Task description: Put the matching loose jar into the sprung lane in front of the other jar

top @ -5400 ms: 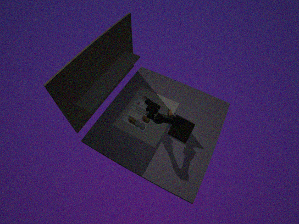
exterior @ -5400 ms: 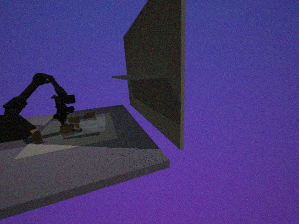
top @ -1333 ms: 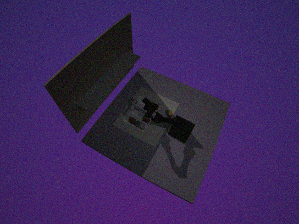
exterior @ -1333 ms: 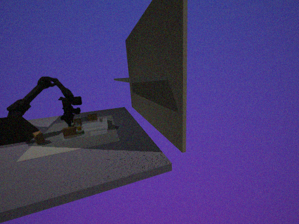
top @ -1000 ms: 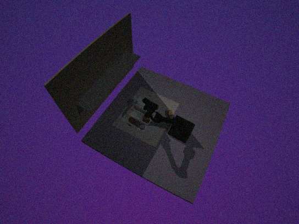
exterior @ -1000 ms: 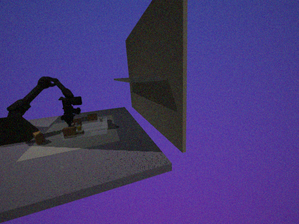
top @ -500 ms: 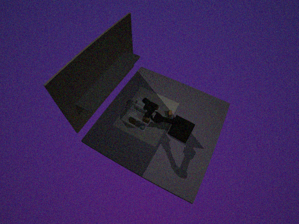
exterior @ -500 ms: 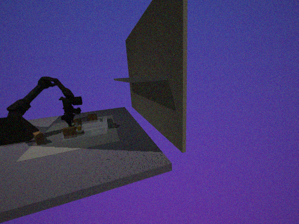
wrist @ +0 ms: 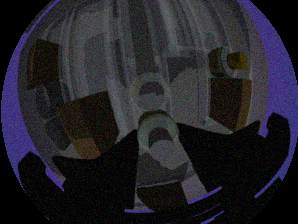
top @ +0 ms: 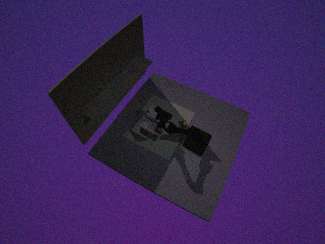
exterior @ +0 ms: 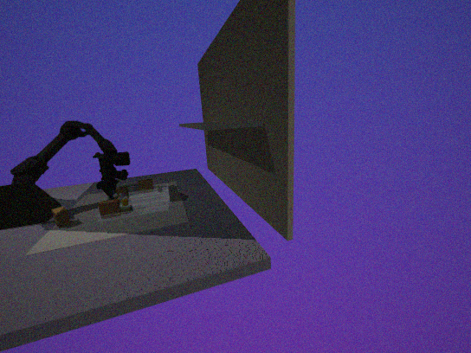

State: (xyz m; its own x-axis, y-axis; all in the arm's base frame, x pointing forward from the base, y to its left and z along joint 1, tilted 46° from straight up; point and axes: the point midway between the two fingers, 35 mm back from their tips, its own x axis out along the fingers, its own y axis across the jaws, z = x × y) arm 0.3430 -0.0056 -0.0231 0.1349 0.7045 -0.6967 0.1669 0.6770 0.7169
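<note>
Right now my gripper tip is 140 mm short of the pale rack, 40 mm to the left of it and 30 mm above it. Round my gripper tip: shelf 500 mm ahead, 320 mm above, 70 mm to the right.
</note>
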